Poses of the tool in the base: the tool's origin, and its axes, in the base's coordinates. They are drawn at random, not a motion.
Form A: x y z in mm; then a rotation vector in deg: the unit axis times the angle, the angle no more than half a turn.
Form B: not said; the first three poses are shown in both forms.
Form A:
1: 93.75 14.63 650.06 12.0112 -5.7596 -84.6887
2: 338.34 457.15 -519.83 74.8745 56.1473 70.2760
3: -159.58 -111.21 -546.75 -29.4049 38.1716 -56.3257
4: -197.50 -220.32 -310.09 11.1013 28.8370 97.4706
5: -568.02 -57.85 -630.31 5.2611 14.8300 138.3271
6: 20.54 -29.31 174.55 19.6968 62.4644 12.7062
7: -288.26 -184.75 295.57 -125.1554 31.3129 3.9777
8: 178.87 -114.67 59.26 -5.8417 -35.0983 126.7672
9: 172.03 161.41 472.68 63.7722 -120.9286 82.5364
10: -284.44 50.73 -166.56 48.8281 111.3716 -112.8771
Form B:
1:
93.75 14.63 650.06
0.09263 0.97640 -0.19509
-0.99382 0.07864 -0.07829
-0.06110 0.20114 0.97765

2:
338.34 457.15 -519.83
0.14078 -0.08842 0.98608
0.98128 -0.11978 -0.15083
0.13145 0.98886 0.06990

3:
-159.58 -111.21 -546.75
0.38788 0.58250 0.71431
-0.87931 0.46621 0.09730
-0.27634 -0.66584 0.69303

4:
-197.50 -220.32 -310.09
-0.19791 -0.89442 0.40105
0.96865 -0.11579 0.21979
-0.15014 0.43198 0.88930

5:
-568.02 -57.85 -630.31
-0.75470 -0.64191 0.13556
0.65605 -0.73728 0.16130
-0.00360 0.21067 0.97755

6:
20.54 -29.31 174.55
0.44797 -0.00779 0.89401
0.34209 0.92536 -0.16336
-0.82601 0.37901 0.41720

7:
-288.26 -184.75 295.57
0.90250 -0.40743 0.13962
-0.35958 -0.53438 0.76495
-0.23705 -0.74057 -0.62878

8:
178.87 -114.67 59.26
-0.66151 -0.69955 -0.27025
0.73893 -0.54649 -0.39413
0.12802 -0.46042 0.87842

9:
172.03 161.41 472.68
-0.62884 -0.76534 0.13719
-0.40666 0.17334 -0.89699
0.66272 -0.61985 -0.42023

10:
-284.44 50.73 -166.56
-0.79934 0.55466 -0.23109
0.22362 -0.08236 -0.97119
-0.55771 -0.82799 -0.05820

